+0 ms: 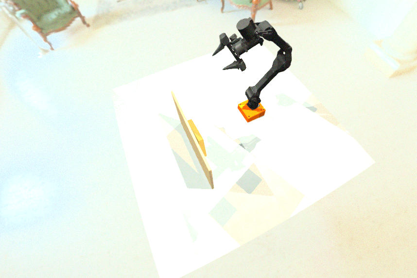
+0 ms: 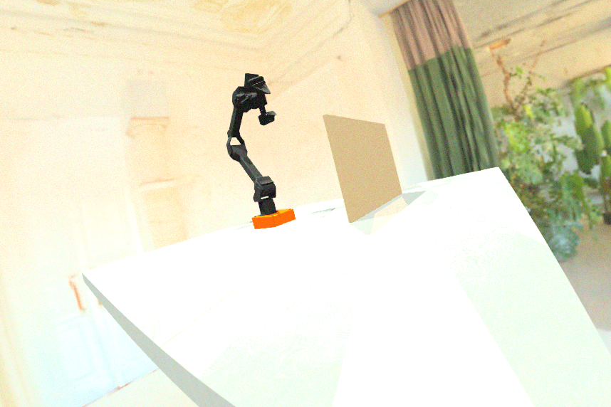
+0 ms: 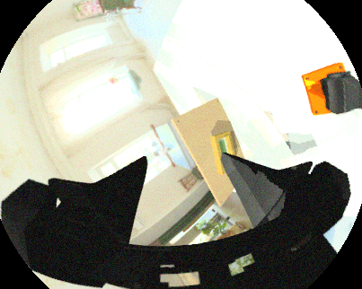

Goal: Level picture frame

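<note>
Now: gripper tip 240 mm short of the gold picture frame, 140 mm to the right of it and 280 mm above it. Round my gripper tip: tan wall panel (250 mm ahead, 140 mm to the left, 290 mm below).
</note>
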